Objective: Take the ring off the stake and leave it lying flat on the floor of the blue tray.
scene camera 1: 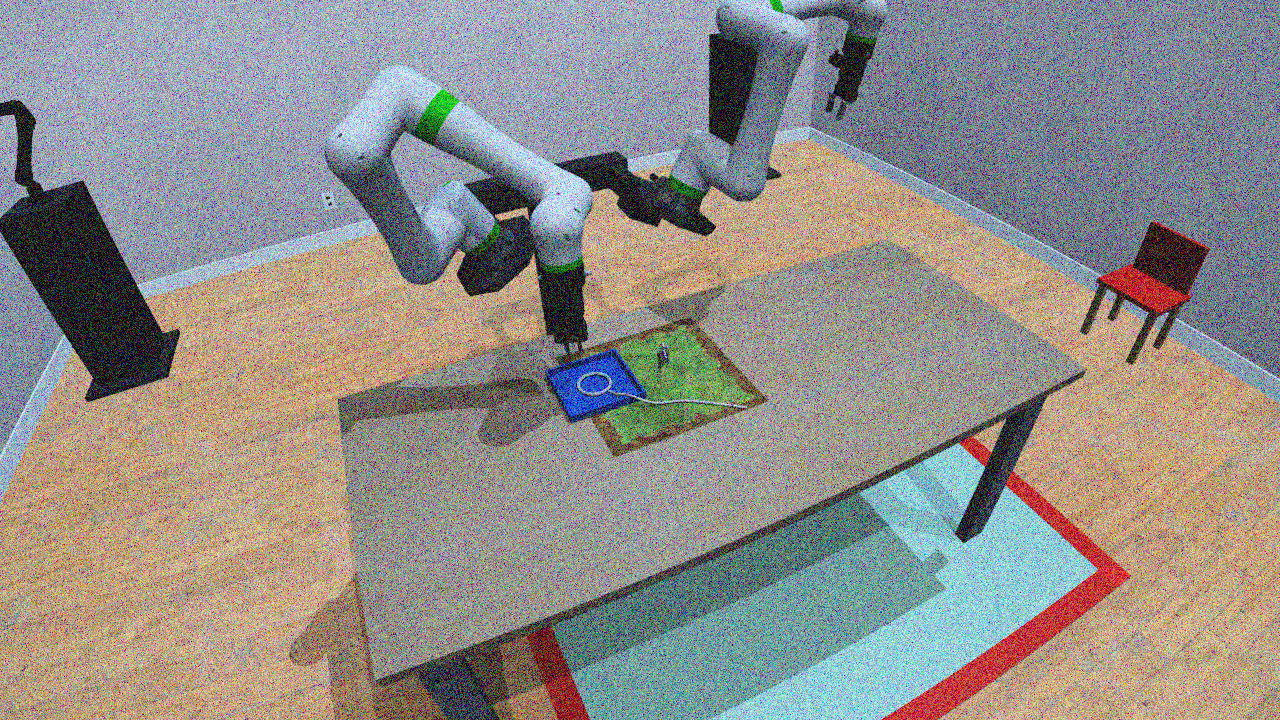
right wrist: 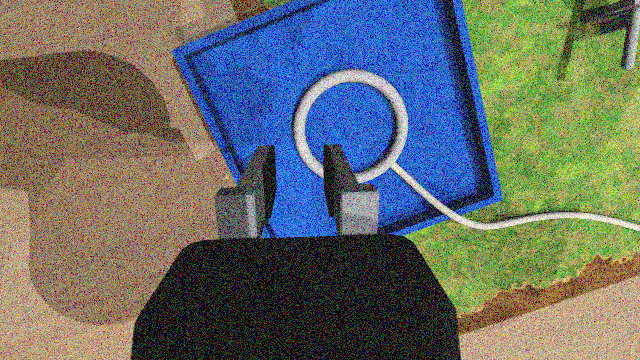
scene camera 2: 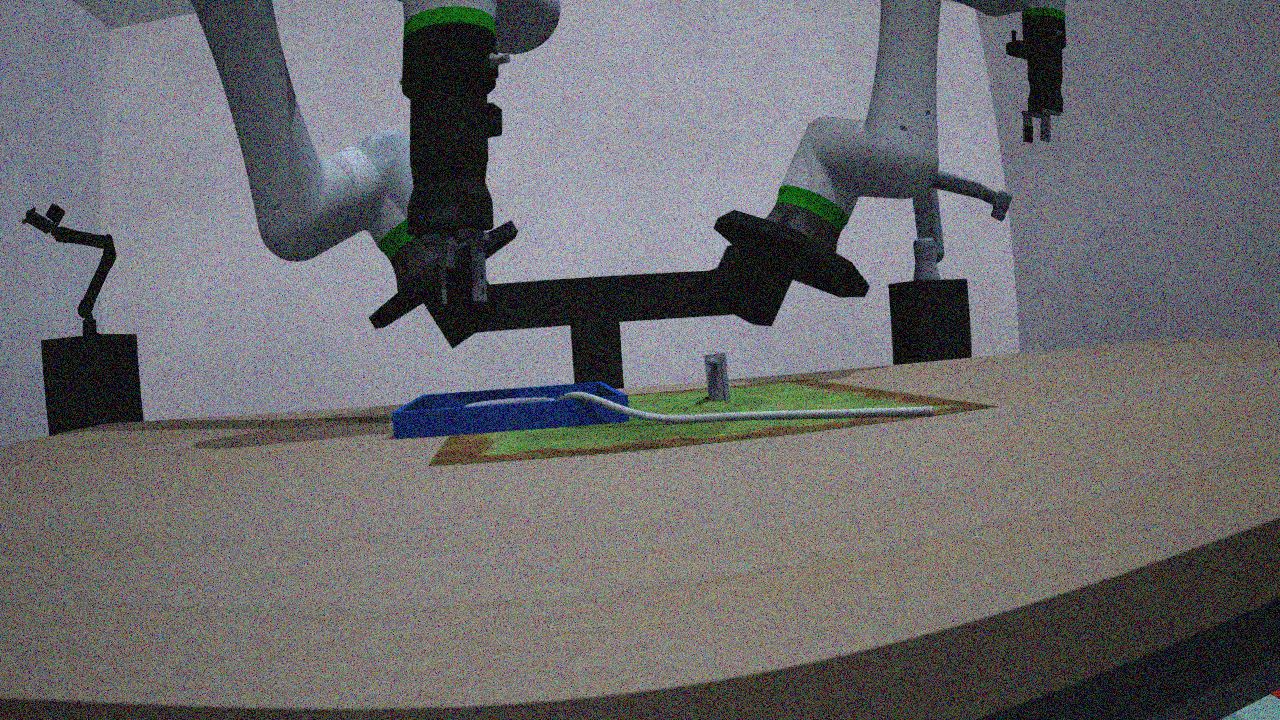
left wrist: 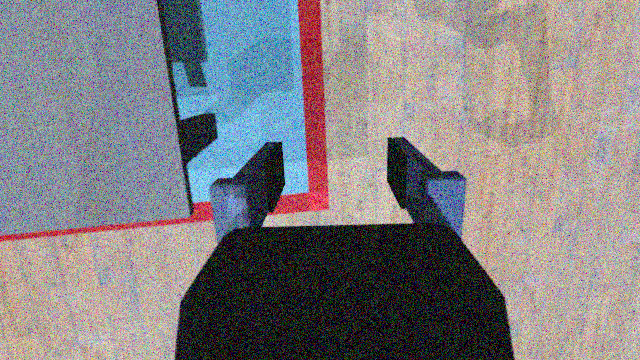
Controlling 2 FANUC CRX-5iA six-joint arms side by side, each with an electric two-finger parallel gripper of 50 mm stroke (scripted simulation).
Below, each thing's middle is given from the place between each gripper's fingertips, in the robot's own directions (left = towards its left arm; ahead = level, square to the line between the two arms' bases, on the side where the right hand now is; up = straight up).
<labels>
The blue tray point(scene camera 2: 440, 417) lies 12 cm below my right hand point(scene camera 2: 464, 303), 4 cm to the left of it and 1 cm ahead of it.
Right now my left hand point(scene camera 2: 1036, 141) is 104 cm to the left of the blue tray, 44 cm short of it and 42 cm above it.
</labels>
